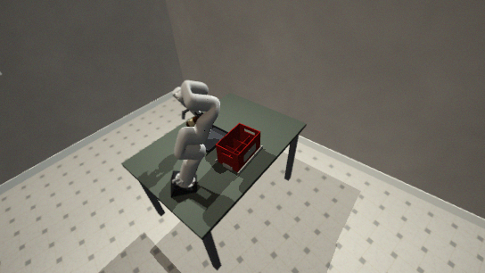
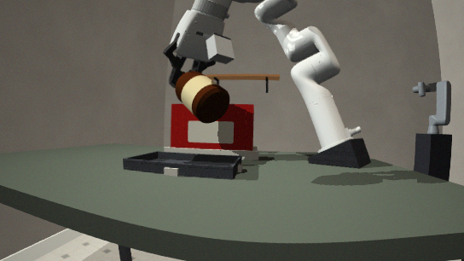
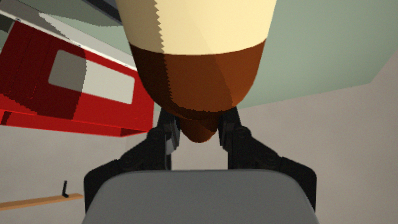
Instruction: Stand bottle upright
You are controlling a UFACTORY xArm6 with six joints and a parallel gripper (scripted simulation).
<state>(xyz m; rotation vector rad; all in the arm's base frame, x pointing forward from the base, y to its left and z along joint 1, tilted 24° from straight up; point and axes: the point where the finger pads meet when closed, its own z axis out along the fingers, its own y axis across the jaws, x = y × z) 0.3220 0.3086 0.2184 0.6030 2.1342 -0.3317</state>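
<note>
My hand is 40 mm past the brown bottle, 30 mm to the right of it and 30 mm above it. Round my hand: dark tray (190 mm below, 50 mm to the right, 10 mm ahead); then crate (350 mm to the right, 120 mm below, 10 mm ahead).
</note>
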